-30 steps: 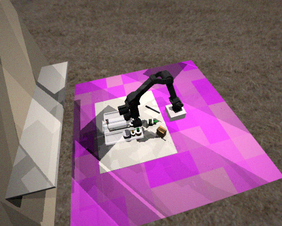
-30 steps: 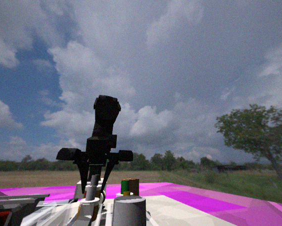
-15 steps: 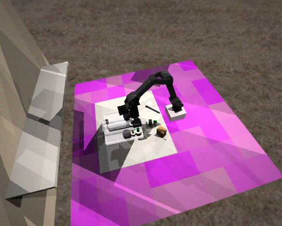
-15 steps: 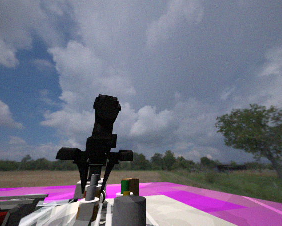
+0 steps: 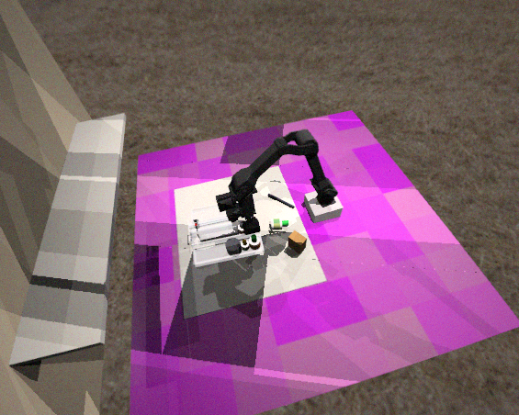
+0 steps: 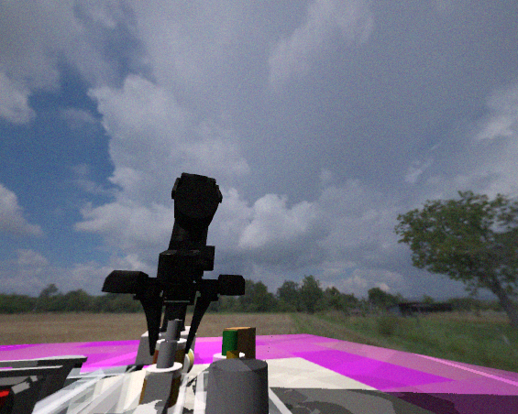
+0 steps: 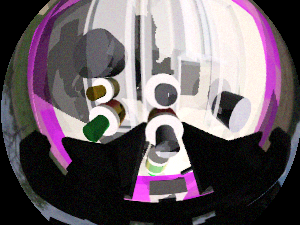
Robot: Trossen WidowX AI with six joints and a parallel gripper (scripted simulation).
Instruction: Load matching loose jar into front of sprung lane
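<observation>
My gripper tip is now 14 cm short of the pusher lane, 4 cm to the left of it and 3 cm above it. From my gripper tip the other things lie so: brown box: 15 cm behind, 14 cm to the left, 2 cm below; black rod: 17 cm behind, 10 cm to the right, 5 cm below; red mark: 22 cm ahead, 6 cm to the right, 2 cm above.
</observation>
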